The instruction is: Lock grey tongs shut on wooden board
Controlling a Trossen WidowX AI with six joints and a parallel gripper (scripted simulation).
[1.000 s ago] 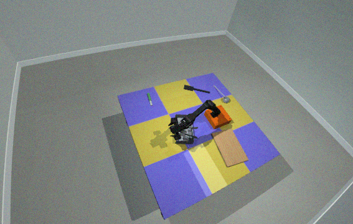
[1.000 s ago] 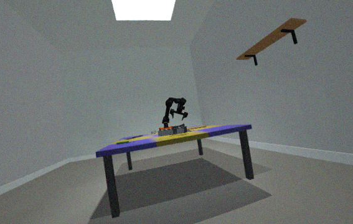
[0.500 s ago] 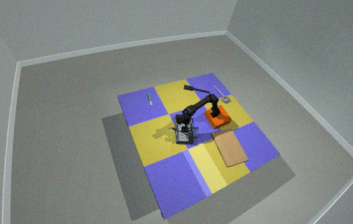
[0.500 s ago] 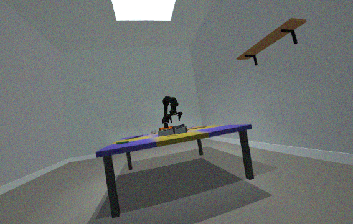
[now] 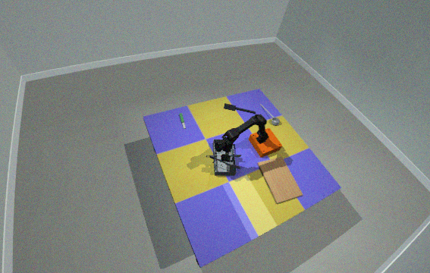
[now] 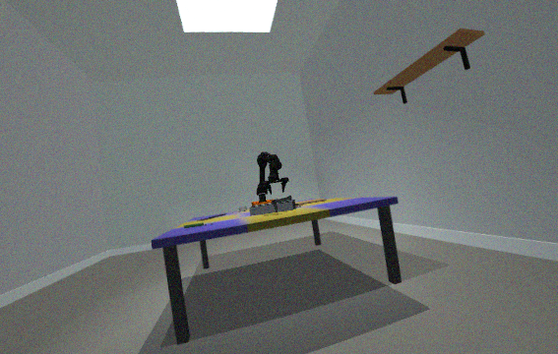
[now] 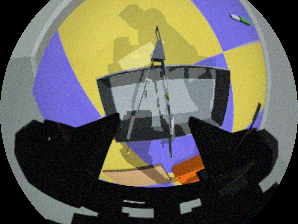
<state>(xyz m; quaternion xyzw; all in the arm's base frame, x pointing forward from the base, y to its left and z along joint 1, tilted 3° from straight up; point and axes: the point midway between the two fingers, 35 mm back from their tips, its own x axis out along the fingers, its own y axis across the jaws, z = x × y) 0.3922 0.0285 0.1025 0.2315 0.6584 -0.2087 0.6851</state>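
The dark roasting tin lies 9 cm below my gripper tip, 3 cm to the right of it and 3 cm behind it. Round my gripper tip: black spatula 48 cm to the right, 46 cm behind, 12 cm below; wooden board 36 cm behind, 32 cm to the left, 11 cm below.
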